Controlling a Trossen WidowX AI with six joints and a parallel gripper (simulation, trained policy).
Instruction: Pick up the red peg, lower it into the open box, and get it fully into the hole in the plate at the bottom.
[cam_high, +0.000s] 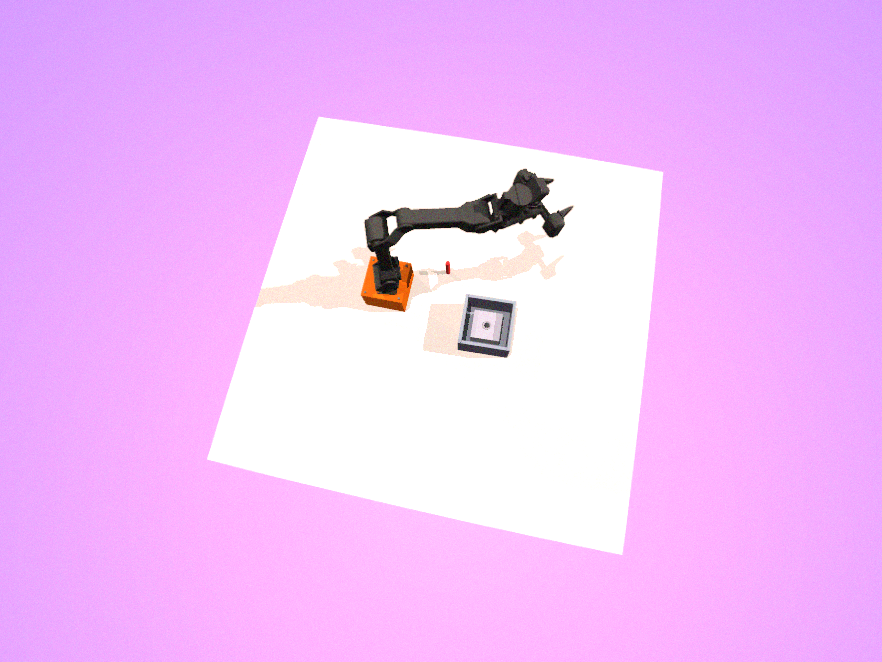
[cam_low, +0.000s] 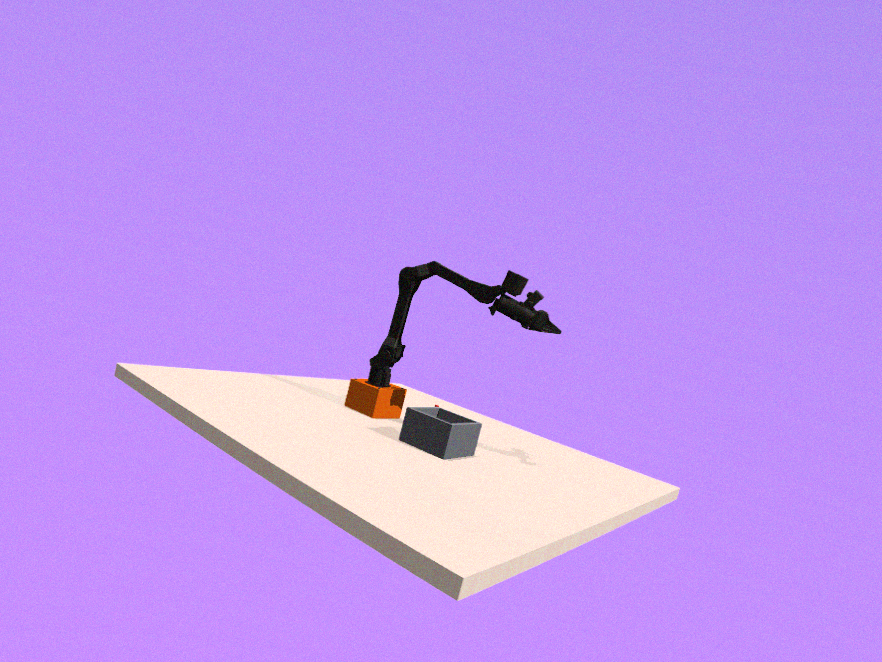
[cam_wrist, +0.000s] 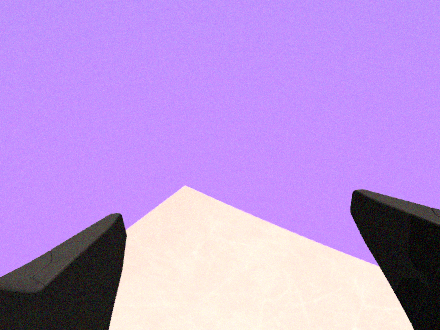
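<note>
My gripper tip is 36 cm above the red peg, 30 cm past it and 8 cm to the left of it. The rest, counted from my gripper tip: grey box: 38 cm below, 27 cm to the right, 16 cm behind.
</note>
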